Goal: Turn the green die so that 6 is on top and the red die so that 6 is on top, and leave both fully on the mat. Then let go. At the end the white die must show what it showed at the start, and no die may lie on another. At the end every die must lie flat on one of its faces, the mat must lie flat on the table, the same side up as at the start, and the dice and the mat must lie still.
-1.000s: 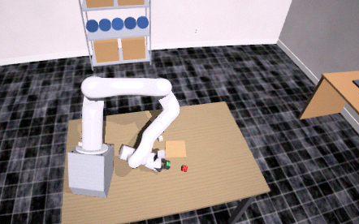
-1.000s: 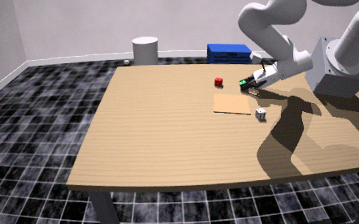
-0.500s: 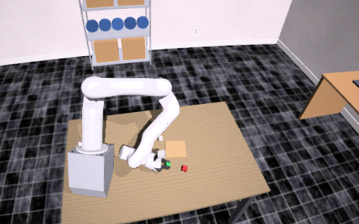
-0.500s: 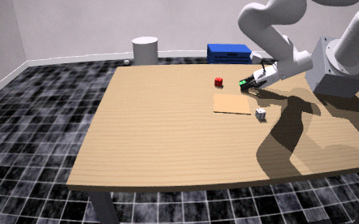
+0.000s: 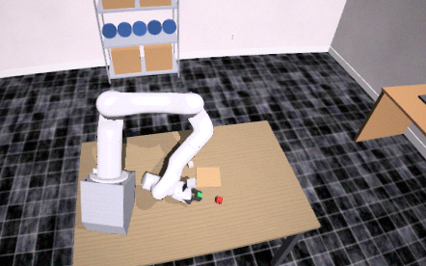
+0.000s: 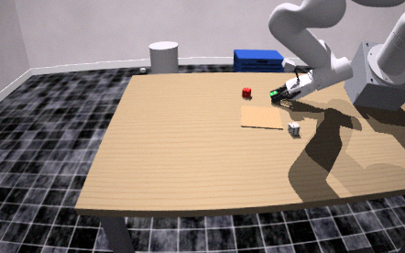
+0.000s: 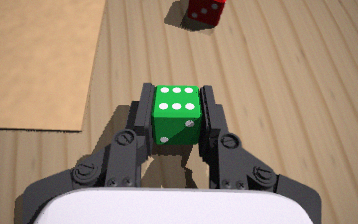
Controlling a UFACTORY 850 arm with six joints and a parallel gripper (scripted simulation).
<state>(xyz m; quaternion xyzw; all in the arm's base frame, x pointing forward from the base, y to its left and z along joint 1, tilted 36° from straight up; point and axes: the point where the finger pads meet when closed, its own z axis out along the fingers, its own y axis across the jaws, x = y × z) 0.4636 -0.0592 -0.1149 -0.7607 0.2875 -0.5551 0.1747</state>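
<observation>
My hand is 1 cm short of the green die and 1 cm above it. Round my hand: red die: 11 cm ahead, 5 cm to the right, 1 cm below; then tan mat: 12 cm to the left, 10 cm ahead, 2 cm below; then white die: 23 cm to the left, 2 cm ahead, 1 cm below.
</observation>
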